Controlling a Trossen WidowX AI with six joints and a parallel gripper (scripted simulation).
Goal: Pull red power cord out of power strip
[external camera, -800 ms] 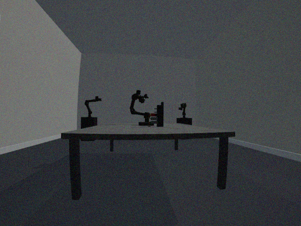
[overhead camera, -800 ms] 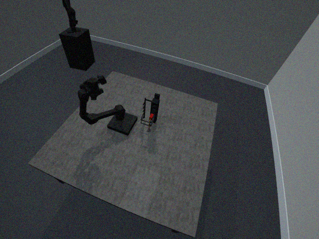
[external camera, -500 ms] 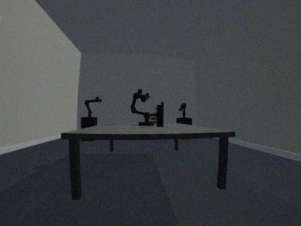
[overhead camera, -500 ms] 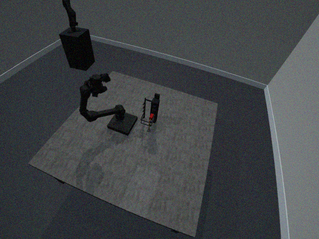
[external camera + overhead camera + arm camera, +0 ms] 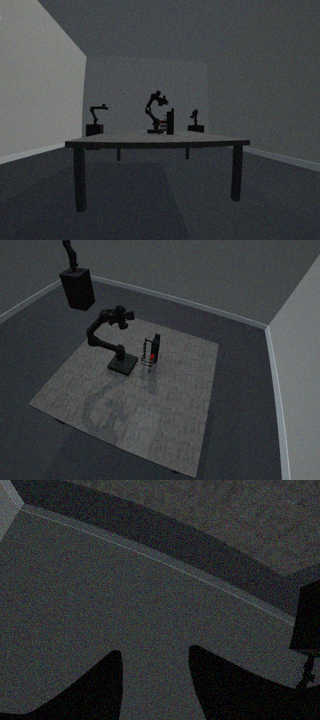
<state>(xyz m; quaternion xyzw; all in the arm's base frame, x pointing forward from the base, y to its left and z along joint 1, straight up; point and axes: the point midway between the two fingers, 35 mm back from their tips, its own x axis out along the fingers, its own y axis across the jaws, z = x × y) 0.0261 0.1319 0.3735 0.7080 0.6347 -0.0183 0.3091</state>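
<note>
Right now the red plug is 250 mm below my gripper tip, 250 mm ahead of it and 120 mm to the right of it.
</note>
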